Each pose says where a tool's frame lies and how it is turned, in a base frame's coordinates. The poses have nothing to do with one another.
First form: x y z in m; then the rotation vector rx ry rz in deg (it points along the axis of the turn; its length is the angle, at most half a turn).
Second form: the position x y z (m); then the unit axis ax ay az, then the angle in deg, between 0 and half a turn. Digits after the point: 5 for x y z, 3 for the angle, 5 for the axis.
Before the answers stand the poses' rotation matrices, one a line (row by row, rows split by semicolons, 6 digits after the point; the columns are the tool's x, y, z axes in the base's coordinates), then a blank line. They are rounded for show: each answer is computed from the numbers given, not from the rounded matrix.
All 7 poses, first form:
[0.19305 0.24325 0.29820 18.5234 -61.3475 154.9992]
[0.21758 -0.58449 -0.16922 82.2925 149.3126 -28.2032]
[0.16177 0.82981 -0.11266 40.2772 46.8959 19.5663]
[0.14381 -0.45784 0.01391 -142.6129 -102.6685 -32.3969]
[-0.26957 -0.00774 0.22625 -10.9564 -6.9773 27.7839]
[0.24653 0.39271 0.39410 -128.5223 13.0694 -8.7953]
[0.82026 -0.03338 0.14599 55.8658 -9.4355 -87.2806]
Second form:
-0.953020 -0.276354 0.124020; 0.116622 -0.712627 -0.691782; 0.279556 -0.644819 0.711377
-0.540351 0.840147 -0.046620; 0.799267 0.495161 -0.340570; -0.263044 -0.221289 -0.939063
0.646950 -0.014868 0.762388; 0.531395 0.725840 -0.436778; -0.546878 0.687703 0.477483
0.274082 0.921192 0.276197; 0.912879 -0.339554 0.226617; 0.302541 0.190023 -0.934002
0.877967 -0.450723 -0.161312; 0.473460 0.867356 0.153395; 0.070776 -0.211050 0.974909
0.975787 -0.111463 0.188193; -0.216313 -0.619199 0.754852; 0.032391 -0.777283 -0.628317
0.115353 0.753150 -0.647656; -0.874162 -0.232673 -0.426267; -0.471735 0.615328 0.631536

[0.19305 0.24325 0.29820 0.11044 -0.36576 0.92413 167.724]
[0.21758 -0.58449 -0.16922 0.47621 0.86405 -0.16321 172.805]
[0.16177 0.82981 -0.11266 0.62117 0.72325 0.30176 64.841]
[0.14381 -0.45784 0.01391 -0.79812 -0.57457 -0.18131 178.686]
[-0.26957 -0.00774 0.22625 -0.35723 -0.22749 0.90589 30.670]
[0.24653 0.39271 0.39410 -0.99257 0.10093 -0.06793 129.484]
[0.82026 -0.03338 0.14599 0.53688 -0.09068 -0.83877 104.057]

